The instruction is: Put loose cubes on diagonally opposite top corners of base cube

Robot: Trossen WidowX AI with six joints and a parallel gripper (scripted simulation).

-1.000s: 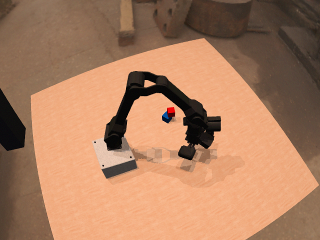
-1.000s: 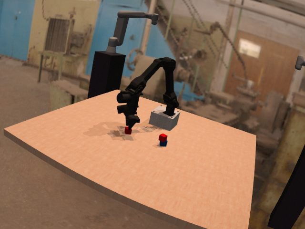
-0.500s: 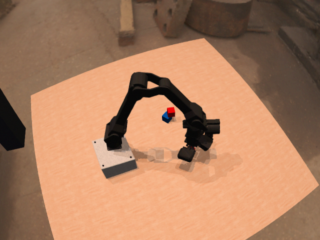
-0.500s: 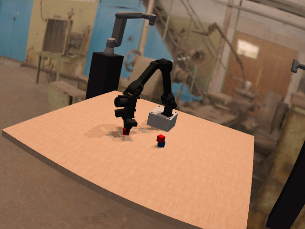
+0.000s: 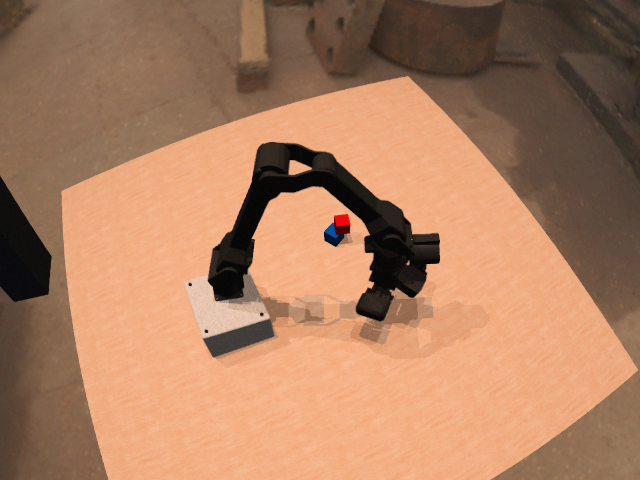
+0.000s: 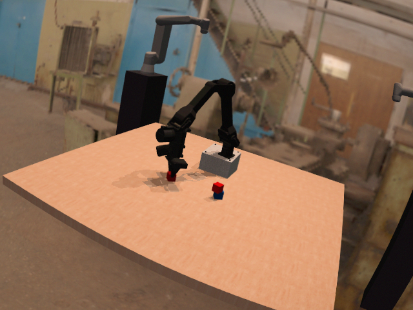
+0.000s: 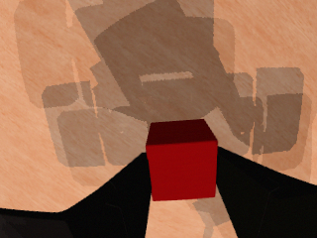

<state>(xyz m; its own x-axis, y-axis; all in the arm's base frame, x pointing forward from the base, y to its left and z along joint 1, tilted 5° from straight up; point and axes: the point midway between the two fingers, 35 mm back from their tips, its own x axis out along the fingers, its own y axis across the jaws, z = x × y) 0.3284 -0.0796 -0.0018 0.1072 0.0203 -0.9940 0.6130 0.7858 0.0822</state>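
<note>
My gripper tip is now 21 cm to the right of the blue base cube, 6 cm past it and 1 cm above it.
</note>
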